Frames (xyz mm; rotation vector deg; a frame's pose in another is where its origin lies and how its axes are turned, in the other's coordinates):
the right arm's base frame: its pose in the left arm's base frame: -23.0 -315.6 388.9 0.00 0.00 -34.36
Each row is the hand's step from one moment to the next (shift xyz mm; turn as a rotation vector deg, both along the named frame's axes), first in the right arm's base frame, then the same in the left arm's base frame.
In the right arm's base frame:
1: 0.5 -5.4 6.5 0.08 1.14 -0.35
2: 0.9 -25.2 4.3 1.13 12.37 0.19
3: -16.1 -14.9 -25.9 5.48 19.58 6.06
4: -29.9 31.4 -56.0 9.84 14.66 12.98
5: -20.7 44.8 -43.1 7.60 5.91 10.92
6: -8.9 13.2 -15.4 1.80 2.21 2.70
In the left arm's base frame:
1: -2.6 -4.7 6.5 0.71 0.90 -0.35
2: -13.5 -21.3 4.3 7.91 9.57 0.19
3: -21.7 -3.2 -25.9 15.57 13.07 6.06
4: -7.0 42.8 -56.0 16.40 6.55 12.98
5: 8.2 48.7 -43.1 9.61 0.59 10.92
6: 0.1 15.9 -15.4 2.73 0.81 2.70

